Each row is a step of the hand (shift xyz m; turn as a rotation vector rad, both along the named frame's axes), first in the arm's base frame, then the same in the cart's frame.
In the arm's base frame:
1: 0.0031 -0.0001 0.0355 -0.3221 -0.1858 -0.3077
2: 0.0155 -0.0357 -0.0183 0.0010 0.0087 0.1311
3: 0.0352 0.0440 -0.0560 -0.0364 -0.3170 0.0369
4: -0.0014 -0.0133 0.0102 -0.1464 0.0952 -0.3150
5: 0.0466 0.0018 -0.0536 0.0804 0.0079 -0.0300
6: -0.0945 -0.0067 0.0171 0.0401 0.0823 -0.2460
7: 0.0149 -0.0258 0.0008 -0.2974 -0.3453 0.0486
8: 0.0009 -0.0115 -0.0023 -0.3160 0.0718 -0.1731
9: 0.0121 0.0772 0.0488 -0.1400 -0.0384 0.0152
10: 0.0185 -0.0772 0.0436 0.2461 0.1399 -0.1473
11: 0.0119 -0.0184 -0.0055 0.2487 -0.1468 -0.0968
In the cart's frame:
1: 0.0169 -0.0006 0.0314 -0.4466 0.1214 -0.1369
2: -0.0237 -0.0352 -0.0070 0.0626 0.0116 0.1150
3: 0.0271 -0.0034 -0.0746 -0.2259 -0.1655 0.1573
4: -0.0057 -0.0066 0.0144 -0.1527 0.1569 -0.2860
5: 0.0053 -0.0383 -0.0596 0.0391 -0.0598 -0.0482
6: -0.0519 0.0709 0.0393 -0.0245 0.0064 -0.2613
7: -0.0090 -0.0276 0.0068 -0.3914 0.0223 0.2374
8: -0.0085 -0.0079 0.0019 -0.2064 0.2830 -0.1109
9: 0.0815 0.0408 0.0131 -0.1011 0.0869 0.0595
10: -0.0245 -0.0599 0.0634 0.1767 -0.1143 -0.2399
11: -0.0083 -0.0210 -0.0009 0.0002 -0.2909 -0.0902

